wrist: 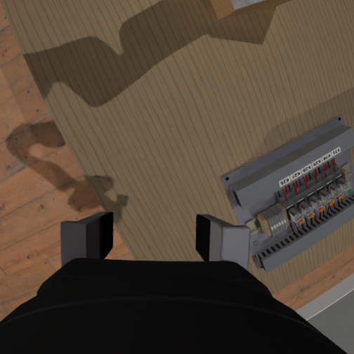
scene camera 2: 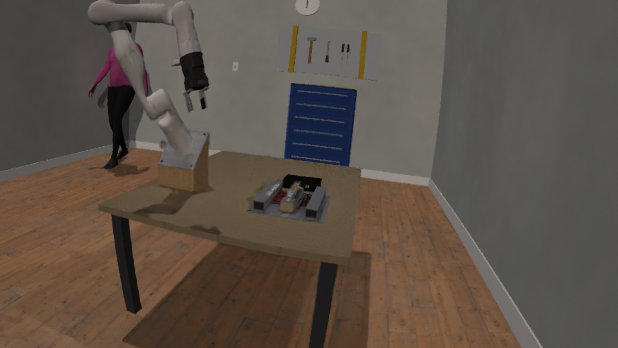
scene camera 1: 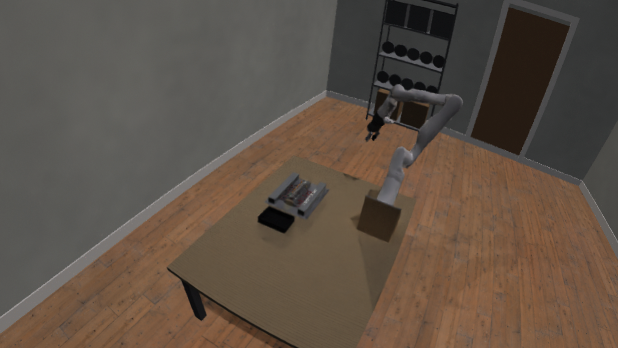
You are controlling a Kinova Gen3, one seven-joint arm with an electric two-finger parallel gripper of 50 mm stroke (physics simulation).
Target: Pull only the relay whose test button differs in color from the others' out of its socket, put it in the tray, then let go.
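Places are measured from the arm's base along level axes (x left, y ahead, z down), in centimetres.
Where they show: gripper, between the fingertips: [scene camera 2: 197, 109] [scene camera 1: 369, 140]; arm's base, origin of its link: [scene camera 2: 184, 145] [scene camera 1: 383, 205].
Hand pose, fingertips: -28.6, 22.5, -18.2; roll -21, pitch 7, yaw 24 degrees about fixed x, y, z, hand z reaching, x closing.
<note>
Things, the pixels of their top centre, and the offset from my fingertips, as dx, dy, dz. "spot": a spot on its surface instead. Level surfaces: height alone.
- relay panel, a spot on its surface: [scene camera 1: 306, 216] spot: +41.3, +14.3, +35.3
- black tray, a spot on its surface: [scene camera 2: 302, 177] [scene camera 1: 272, 224] spot: +59.6, +24.2, +32.6
- table, height of its surface: dz +35.6
The relay panel [scene camera 1: 306, 216] [scene camera 2: 297, 217] [wrist: 244, 212] lies on the table, with a row of several clear relays between two grey ducts. In the wrist view, the relay [wrist: 344, 185] at the right end of the row, near the K31 label, has a green test button [wrist: 350, 191]. The other relays show orange buttons, such as the near-end relay [wrist: 297, 218]. All appear seated. The black tray [scene camera 1: 272, 226] [scene camera 2: 302, 177] stands beside the panel; it does not show in the wrist view. My gripper [scene camera 1: 372, 137] [scene camera 2: 196, 108] [wrist: 154, 231] is open and empty, high above and well away from the panel.
A beige terminal block [wrist: 272, 220] sits at the near end of the relay row. The arm's wooden base block [scene camera 1: 378, 218] [scene camera 2: 183, 177] stands on the table [scene camera 1: 280, 270] [scene camera 2: 225, 220]. Raised grey ducts [wrist: 295, 167] [scene camera 2: 316, 201] flank the relays.
</note>
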